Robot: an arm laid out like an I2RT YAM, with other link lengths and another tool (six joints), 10 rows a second.
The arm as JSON. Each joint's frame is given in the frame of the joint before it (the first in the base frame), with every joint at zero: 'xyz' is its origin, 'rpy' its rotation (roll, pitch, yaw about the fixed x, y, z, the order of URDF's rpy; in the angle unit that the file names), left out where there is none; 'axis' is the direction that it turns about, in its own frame. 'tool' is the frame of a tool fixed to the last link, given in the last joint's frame.
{
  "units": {
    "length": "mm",
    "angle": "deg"
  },
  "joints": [
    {
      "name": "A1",
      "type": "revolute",
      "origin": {
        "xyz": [
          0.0,
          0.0,
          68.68
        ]
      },
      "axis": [
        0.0,
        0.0,
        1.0
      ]
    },
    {
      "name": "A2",
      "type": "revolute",
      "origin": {
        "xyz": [
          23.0,
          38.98,
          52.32
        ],
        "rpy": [
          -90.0,
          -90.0,
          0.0
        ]
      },
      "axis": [
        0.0,
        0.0,
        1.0
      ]
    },
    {
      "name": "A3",
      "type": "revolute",
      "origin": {
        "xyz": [
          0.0,
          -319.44,
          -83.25
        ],
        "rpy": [
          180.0,
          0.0,
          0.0
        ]
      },
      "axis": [
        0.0,
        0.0,
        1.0
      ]
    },
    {
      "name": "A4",
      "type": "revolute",
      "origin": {
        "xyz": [
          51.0,
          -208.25,
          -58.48
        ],
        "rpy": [
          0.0,
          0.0,
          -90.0
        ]
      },
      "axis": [
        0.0,
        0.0,
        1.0
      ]
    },
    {
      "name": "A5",
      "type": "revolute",
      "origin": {
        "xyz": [
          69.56,
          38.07,
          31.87
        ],
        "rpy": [
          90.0,
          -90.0,
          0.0
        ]
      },
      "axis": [
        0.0,
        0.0,
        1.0
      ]
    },
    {
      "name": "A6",
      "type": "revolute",
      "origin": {
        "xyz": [
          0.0,
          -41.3,
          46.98
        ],
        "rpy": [
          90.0,
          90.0,
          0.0
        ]
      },
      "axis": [
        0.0,
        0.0,
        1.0
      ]
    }
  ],
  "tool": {
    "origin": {
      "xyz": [
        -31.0,
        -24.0,
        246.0
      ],
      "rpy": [
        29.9,
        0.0,
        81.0
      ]
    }
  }
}
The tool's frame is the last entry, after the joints.
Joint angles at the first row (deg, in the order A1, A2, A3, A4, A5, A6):
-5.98, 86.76, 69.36, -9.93, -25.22, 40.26
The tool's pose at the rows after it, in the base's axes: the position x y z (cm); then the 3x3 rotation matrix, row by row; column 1 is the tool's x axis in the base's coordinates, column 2 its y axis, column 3 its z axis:
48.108, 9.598, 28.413; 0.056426, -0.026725, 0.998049; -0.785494, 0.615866, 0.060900; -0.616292, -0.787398, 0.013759
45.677, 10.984, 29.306; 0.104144, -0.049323, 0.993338; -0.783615, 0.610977, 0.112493; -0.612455, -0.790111, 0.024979
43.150, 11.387, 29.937; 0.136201, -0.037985, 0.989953; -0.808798, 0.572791, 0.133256; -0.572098, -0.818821, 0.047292
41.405, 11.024, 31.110; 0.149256, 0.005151, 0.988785; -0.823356, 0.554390, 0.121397; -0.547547, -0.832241, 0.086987
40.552, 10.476, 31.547; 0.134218, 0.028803, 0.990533; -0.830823, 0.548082, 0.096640; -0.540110, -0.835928, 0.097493
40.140, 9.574, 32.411; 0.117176, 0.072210, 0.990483; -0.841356, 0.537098, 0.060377; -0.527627, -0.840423, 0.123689
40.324, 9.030, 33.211; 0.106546, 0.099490, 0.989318; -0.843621, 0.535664, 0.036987; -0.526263, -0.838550, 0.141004
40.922, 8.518, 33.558; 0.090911, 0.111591, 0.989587; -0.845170, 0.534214, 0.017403; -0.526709, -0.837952, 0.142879
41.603, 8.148, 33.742; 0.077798, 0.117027, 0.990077; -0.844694, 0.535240, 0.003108; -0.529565, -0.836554, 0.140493
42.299, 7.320, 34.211; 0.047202, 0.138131, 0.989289; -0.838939, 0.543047, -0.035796; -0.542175, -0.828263, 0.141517
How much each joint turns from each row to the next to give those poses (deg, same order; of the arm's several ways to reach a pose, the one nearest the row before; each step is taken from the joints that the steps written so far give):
0.18, -4.22, -2.11, 0.09, -1.14, -1.24
0.18, -3.33, -0.72, -2.63, -2.46, -1.48
0.61, -4.74, -1.40, -2.82, 0.60, -2.81
-0.09, -4.58, -1.67, -0.70, 1.06, -0.80
0.00, -2.47, -0.62, -1.06, 1.49, 0.26
0.00, -2.29, -0.44, -0.09, 2.20, 0.35
0.00, -0.53, 0.44, 0.26, 1.23, 0.62
0.00, 0.70, 0.97, 0.00, 1.05, 0.43
0.00, 1.06, 0.96, 0.09, 0.71, 0.44
0.00, 0.52, 0.79, 0.27, 1.75, 1.58

